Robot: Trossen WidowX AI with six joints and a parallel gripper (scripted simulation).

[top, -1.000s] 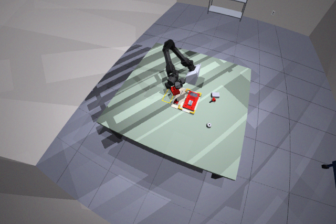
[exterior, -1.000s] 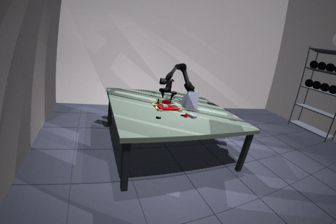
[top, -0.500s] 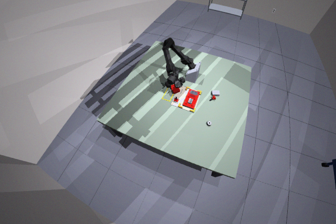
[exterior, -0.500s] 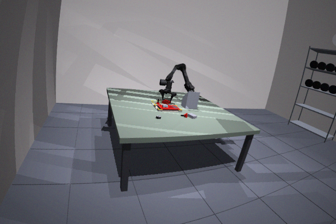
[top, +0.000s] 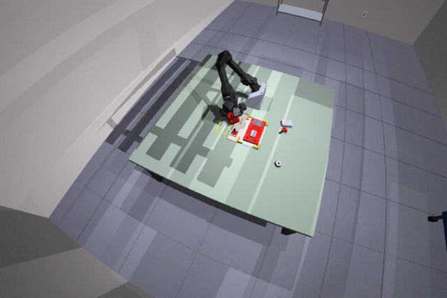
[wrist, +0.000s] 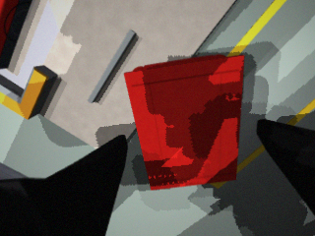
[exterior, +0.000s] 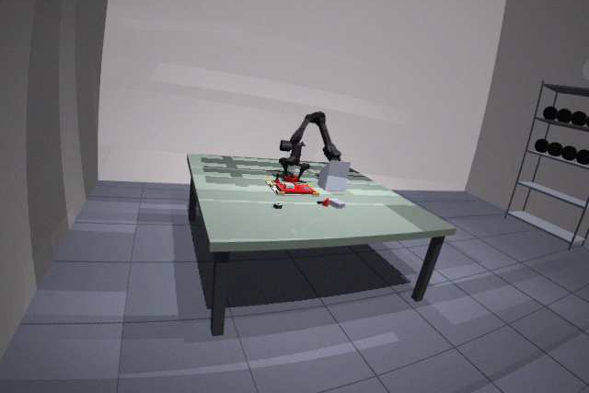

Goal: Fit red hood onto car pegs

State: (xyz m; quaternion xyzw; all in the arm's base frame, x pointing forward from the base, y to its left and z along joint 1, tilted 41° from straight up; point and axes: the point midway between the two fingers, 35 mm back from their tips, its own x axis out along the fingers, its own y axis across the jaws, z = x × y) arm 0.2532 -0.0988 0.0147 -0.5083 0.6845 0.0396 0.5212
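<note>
Now: the red hood 10 mm below my gripper tip. From my gripper tip the other things lie so: dark wheel: 430 mm to the left, 210 mm ahead, 20 mm below; then white block: 390 mm to the left, 130 mm behind, 20 mm below.
</note>
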